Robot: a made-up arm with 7 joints. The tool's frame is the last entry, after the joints.
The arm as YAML. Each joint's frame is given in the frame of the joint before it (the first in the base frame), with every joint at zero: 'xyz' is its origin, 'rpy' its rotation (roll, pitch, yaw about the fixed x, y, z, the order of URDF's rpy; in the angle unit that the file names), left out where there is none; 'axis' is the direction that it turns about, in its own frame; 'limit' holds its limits. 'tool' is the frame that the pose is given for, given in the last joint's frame.
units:
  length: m
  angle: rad
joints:
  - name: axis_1
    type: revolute
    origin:
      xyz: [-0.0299, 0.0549, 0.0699]
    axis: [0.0, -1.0, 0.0]
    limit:
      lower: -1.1
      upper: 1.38
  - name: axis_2
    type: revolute
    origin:
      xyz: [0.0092, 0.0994, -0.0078]
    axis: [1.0, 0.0, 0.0]
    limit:
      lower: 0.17
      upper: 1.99
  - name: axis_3
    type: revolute
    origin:
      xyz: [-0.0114, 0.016, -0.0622]
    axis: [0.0, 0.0, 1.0]
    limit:
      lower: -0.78
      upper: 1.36
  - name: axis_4
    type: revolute
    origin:
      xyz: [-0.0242, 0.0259, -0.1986]
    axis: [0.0, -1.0, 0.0]
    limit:
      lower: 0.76
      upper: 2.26
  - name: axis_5
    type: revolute
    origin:
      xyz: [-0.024, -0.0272, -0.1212]
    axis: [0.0, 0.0, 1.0]
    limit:
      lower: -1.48
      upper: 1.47
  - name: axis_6
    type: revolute
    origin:
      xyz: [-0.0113, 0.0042, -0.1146]
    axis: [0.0, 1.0, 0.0]
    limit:
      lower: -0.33
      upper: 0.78
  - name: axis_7
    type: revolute
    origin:
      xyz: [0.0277, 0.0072, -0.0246]
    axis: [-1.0, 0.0, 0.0]
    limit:
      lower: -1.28
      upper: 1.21
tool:
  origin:
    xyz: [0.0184, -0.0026, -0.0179]
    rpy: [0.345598, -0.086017, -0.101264]
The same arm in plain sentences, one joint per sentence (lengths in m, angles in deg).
The arm has seven revolute joints in a row. What follows holds with every joint at zero, and every direction is one of the base frame's. Joint 1 sits 0.0299 m along -x and 0.0549 m along +y and 0.0699 m along +z from the base frame's origin and rotates about -y, from -63.03 to 79.07 deg. Joint 2 sits 0.0092 m along +x and 0.0994 m along +y and 0.0078 m along -z from joint 1 and rotates about +x, from 9.74 to 114.02 deg. Joint 3 sits 0.0114 m along -x and 0.016 m along +y and 0.0622 m along -z from joint 2 and rotates about +z, from -44.69 to 77.92 deg. Joint 4 sits 0.0242 m along -x and 0.0259 m along +y and 0.1986 m along -z from joint 3 and rotates about -y, from 43.54 to 129.49 deg. Joint 5 sits 0.024 m along -x and 0.0272 m along -y and 0.1212 m along -z from joint 4 and rotates about +z, from -84.8 to 84.22 deg. Joint 6 sits 0.0113 m along -x and 0.0042 m along +y and 0.1146 m along -z from joint 5 and rotates about +y, from -18.91 to 44.69 deg. Joint 7 sits 0.0277 m along +x and 0.0072 m along +y and 0.0246 m along -z from joint 6 and rotates about -x, from -73.34 to 69.33 deg. The tool frame, which is the frame that the pose is given for, sits 0.0184 m along +x and 0.0026 m along -y and 0.0179 m along -z from joint 7; its axes are the base frame's turned by roll 19.8, pitch -4.93 and yaw -5.8 deg (as in URDF: about the fixed x, then y, then z).
